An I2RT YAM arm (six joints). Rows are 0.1 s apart.
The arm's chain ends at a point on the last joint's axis. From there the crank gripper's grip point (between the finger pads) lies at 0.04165 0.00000 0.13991 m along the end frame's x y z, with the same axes.
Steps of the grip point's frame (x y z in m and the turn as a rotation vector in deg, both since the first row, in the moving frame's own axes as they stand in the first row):
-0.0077, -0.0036, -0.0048, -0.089, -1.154, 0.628
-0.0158, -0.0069, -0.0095, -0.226, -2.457, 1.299
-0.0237, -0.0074, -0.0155, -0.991, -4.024, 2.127
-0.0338, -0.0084, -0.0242, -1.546, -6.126, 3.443
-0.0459, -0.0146, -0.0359, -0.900, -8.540, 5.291
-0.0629, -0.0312, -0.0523, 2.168, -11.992, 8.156
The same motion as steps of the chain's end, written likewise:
-0.0049, -0.0043, -0.0056, -0.089, -1.154, 0.628
-0.0097, -0.0083, -0.0112, -0.226, -2.457, 1.299
-0.0137, -0.0112, -0.0180, -0.991, -4.024, 2.127
-0.0185, -0.0143, -0.0278, -1.546, -6.126, 3.443
-0.0244, -0.0197, -0.0405, -0.900, -8.540, 5.291
-0.0330, -0.0296, -0.0579, 2.168, -11.992, 8.156

